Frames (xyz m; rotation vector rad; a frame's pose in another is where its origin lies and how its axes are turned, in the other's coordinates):
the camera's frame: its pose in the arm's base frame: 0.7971 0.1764 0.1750 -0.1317 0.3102 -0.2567
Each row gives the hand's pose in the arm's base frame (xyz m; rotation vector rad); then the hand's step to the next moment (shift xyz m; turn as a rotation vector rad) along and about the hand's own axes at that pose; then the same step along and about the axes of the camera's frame.
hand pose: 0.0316 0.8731 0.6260 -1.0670 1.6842 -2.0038
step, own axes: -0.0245 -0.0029 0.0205 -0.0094 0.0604 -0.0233
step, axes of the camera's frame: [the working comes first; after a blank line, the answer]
step, axes of the arm's base frame: 0.0316 0.0024 -0.0049 -0.0234 0.0071 -0.0607

0.0298 0.0103 0.0056 -0.0062 0.0116 -0.0641
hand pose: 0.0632 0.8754 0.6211 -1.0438 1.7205 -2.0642
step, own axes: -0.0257 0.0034 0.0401 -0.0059 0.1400 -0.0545
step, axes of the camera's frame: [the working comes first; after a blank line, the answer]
step, axes of the arm's base frame: 0.0440 -0.0153 -0.0107 -0.0658 0.0071 -0.1350

0.0476 -0.0028 0.0025 -0.0240 0.0143 -0.1477
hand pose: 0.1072 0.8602 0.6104 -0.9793 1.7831 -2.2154
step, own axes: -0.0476 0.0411 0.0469 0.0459 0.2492 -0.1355
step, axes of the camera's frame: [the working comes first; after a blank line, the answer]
step, axes of the arm's base frame: 0.0515 -0.0277 -0.0523 -0.1825 0.0172 -0.2213

0.0697 -0.0061 -0.0355 -0.1096 0.0116 -0.2654
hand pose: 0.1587 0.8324 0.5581 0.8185 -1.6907 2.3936
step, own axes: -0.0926 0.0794 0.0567 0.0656 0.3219 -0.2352
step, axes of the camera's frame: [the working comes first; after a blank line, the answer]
step, axes of the arm's base frame: 0.0698 -0.0606 -0.0977 -0.2632 0.0749 -0.2972

0.1083 -0.0259 -0.0755 -0.1778 0.0612 -0.3576
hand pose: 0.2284 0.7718 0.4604 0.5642 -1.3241 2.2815
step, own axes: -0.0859 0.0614 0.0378 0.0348 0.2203 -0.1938
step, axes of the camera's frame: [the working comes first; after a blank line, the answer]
step, axes of the arm's base frame: 0.0409 -0.0750 -0.0727 -0.1760 0.0784 -0.2240

0.0785 -0.0504 -0.0623 -0.1194 0.0723 -0.2604
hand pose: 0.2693 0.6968 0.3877 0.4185 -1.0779 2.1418
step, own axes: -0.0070 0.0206 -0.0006 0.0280 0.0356 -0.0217
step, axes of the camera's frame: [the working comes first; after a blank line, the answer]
step, axes of the arm's base frame: -0.0096 -0.0111 -0.0161 -0.0445 0.0148 -0.0180

-0.0012 -0.0102 -0.0192 -0.0398 0.0070 -0.0298
